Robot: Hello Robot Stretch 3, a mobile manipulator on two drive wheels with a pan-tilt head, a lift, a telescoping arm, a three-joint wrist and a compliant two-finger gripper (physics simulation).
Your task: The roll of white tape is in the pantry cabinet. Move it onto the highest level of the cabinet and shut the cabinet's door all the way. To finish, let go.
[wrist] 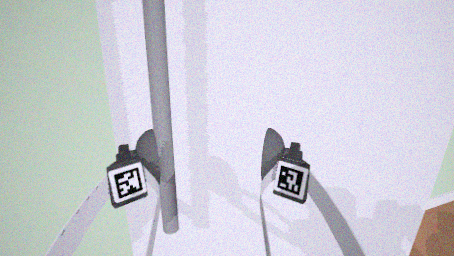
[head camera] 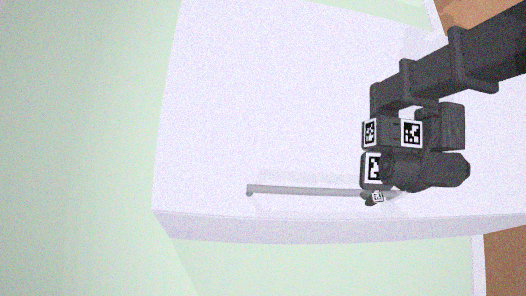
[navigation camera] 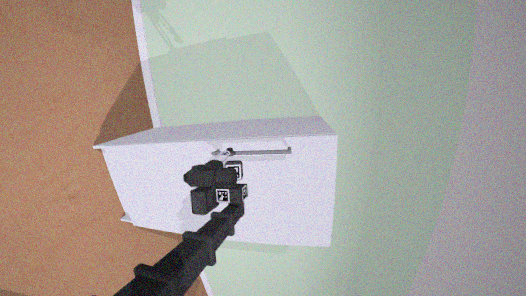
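Frame: origin at the robot's base, x back, y down, z right, level; centimetres.
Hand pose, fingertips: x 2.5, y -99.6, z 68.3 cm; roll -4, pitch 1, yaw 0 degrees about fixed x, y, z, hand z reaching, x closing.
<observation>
Things, the pixels of their top centre, and the offset from my fingertips. "*": a spot on its surface instead. Level surfaces: height alone.
- pantry cabinet's white door at a spot on its surface: point(head camera: 260, 110) * dx +11.7, dy -19.7, dz +10.8 cm
- straight grey bar handle at a spot on its surface: point(head camera: 300, 190) point(navigation camera: 265, 152) * dx -4.0, dy -13.0, dz +1.3 cm
- brown floor at its surface level: dy +99.6 cm
The pantry cabinet's white door point(head camera: 260, 110) point(navigation camera: 290, 200) point(wrist: 325, 75) lies along the cabinet body point(head camera: 300, 231) point(navigation camera: 225, 129), with no wide gap in view. A straight grey bar handle point(head camera: 300, 190) point(navigation camera: 265, 151) point(wrist: 158, 75) runs near one long edge of the door. My gripper point(navigation camera: 222, 152) point(wrist: 211, 147) is open at one end of the handle. In the wrist view the bar passes between the spread fingertips, right beside the left one, well apart from the right one. In the head view the wrist hides part of the gripper. The roll of white tape and the shelves do not show.
My dark arm point(head camera: 430, 70) point(navigation camera: 175, 255) reaches across in front of the door. Pale green wall or floor surface point(head camera: 75, 125) point(navigation camera: 390, 125) borders the cabinet, with a white edge strip point(head camera: 478, 265) point(navigation camera: 148, 85) and brown floor point(head camera: 507, 265) point(navigation camera: 60, 100) beyond.
</observation>
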